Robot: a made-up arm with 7 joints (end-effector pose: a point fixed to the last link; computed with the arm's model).
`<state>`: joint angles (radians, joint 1 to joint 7).
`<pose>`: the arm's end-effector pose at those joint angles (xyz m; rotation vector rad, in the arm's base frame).
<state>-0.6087 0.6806 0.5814 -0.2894 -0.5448 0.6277 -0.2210</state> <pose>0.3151 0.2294 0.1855 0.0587 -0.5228 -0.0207</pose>
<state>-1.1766 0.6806 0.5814 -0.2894 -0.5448 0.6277 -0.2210</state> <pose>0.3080 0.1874 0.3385 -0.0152 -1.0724 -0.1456</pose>
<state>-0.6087 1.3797 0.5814 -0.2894 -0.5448 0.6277 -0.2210</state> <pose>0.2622 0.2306 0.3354 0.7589 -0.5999 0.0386</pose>
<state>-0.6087 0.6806 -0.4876 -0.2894 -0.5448 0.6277 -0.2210</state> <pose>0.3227 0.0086 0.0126 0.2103 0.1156 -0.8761</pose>
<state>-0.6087 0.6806 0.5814 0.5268 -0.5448 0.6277 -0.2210</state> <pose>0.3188 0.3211 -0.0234 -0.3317 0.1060 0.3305</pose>
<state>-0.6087 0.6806 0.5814 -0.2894 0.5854 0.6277 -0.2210</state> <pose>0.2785 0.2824 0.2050 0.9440 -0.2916 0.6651</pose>
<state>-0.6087 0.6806 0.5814 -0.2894 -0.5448 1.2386 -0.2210</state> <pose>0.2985 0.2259 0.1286 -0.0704 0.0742 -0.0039</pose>
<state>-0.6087 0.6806 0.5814 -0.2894 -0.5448 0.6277 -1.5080</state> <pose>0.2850 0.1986 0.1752 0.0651 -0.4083 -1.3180</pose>
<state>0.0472 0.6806 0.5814 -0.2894 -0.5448 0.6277 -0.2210</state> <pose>0.2172 0.2770 0.0390 0.1358 0.1144 0.1177</pose>
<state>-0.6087 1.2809 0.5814 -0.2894 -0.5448 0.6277 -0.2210</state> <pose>0.2705 0.2371 0.3151 0.6596 -0.5916 0.0301</pose>
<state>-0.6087 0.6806 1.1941 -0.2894 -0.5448 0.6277 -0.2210</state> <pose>0.1965 0.3413 0.2171 -0.0369 -0.8564 0.4908</pose>
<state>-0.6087 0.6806 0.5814 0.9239 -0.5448 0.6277 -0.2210</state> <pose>0.2674 0.3248 -0.1245 -0.5153 0.4195 0.4944</pose>
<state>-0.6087 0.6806 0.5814 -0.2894 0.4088 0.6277 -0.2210</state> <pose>0.2868 0.2777 0.1994 0.8073 -0.3354 0.5582</pose>
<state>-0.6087 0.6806 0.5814 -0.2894 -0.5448 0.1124 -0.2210</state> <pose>0.3018 0.2265 0.2340 0.1701 -1.0257 -0.0345</pose>
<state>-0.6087 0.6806 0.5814 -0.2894 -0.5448 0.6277 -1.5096</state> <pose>0.2849 0.1986 0.1752 0.0651 -0.4080 -1.3196</pose>
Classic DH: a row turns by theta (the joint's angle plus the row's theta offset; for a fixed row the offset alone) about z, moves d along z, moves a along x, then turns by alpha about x. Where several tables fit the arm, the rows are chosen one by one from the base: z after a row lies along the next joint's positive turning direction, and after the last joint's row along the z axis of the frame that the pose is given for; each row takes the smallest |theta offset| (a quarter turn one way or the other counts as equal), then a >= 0, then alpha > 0; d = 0 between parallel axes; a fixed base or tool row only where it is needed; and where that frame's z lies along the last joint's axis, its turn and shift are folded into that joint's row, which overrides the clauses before.
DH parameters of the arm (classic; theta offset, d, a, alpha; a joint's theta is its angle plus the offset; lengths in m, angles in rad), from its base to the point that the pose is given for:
base (fixed): -0.071 0.1911 0.0241 -1.3004
joint 1: -1.3111 0.0475 -0.0329 -1.5708
joint 2: 1.2915 -0.0115 0 1.5708
joint 3: -1.5708 -0.1871 0.0135 1.5708
joint 4: -1.5708 0.009 0.0376 1.5708
joint 5: 0 0.2114 -0.0142 -1.5708
joint 6: -1.5708 0.008 0.0609 1.5708
joint 7: 1.5708 0.1172 -0.005 -0.2501
tool (fixed): -1.5706 -0.1475 0 0

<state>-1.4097 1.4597 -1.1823 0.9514 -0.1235 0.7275 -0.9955</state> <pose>0.2890 0.4298 0.1953 0.6976 1.1690 0.1319</pose>
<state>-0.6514 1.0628 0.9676 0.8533 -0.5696 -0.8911 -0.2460</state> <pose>0.1851 0.4633 0.1793 0.4997 -1.4071 0.8243</pose>
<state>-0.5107 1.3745 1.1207 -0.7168 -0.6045 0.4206 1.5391</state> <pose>0.0742 0.1764 0.3948 -0.0475 -1.8673 1.5636</pose>
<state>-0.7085 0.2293 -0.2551 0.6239 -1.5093 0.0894 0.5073</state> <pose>0.3794 0.0280 -0.1278 -0.9299 0.4771 0.4210</pose>
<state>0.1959 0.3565 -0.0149 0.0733 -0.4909 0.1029 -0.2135</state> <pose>0.1507 0.1493 -0.1657 -0.2038 0.3435 -0.0867</pose>
